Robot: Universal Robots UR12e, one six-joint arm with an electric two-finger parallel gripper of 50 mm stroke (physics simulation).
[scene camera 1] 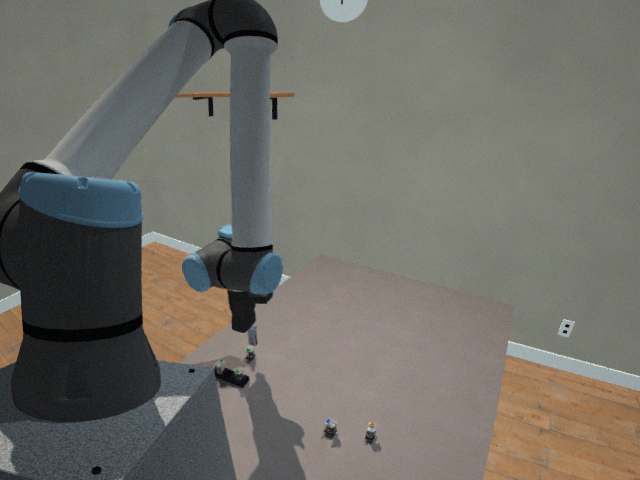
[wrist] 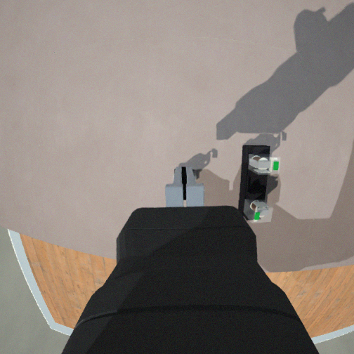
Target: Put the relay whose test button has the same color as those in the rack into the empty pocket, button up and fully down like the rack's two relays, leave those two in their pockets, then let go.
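Places are measured from the arm's base along level axes (x ahead, y right, z down), in millimetres.
Pixels of known places: gripper, between the fingertips: (scene camera 1: 253,344); arm's base, origin of its link: (scene camera 1: 89,385).
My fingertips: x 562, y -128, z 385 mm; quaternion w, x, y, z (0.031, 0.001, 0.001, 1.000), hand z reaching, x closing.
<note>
For each thing: its top centre in the pictures, then the offset to it from my fingertips.
- loose relay, centre of its top: (scene camera 1: 249,347) dx -1, dy -14, dz +21 mm
- black rack, centre of its top: (scene camera 1: 230,372) dx -102, dy -20, dz +42 mm
- relay with a blue button, centre of its top: (scene camera 1: 330,422) dx -154, dy +317, dz +21 mm
- relay with an orange button, centre of its top: (scene camera 1: 372,425) dx -125, dy +414, dz +21 mm
My gripper (scene camera 1: 252,343) (wrist: 183,176) is shut with nothing between its fingers. The fingertips are a little above a loose relay (scene camera 1: 250,354) with a green button, which stands upright on the table. In the wrist view the fingers hide most of that relay. The black rack (scene camera 1: 227,378) (wrist: 245,175) lies beside it, to the right of the fingers in the wrist view. Two green-button relays (scene camera 1: 220,367) (scene camera 1: 238,374) (wrist: 259,163) (wrist: 259,209) sit in its end pockets. The middle pocket (wrist: 257,185) is empty.
A relay with a blue button (scene camera 1: 330,428) and a relay with an orange button (scene camera 1: 370,431) stand on the table, well away from the rack. The robot's grey pedestal (scene camera 1: 170,439) stands close to the rack's end of the table.
</note>
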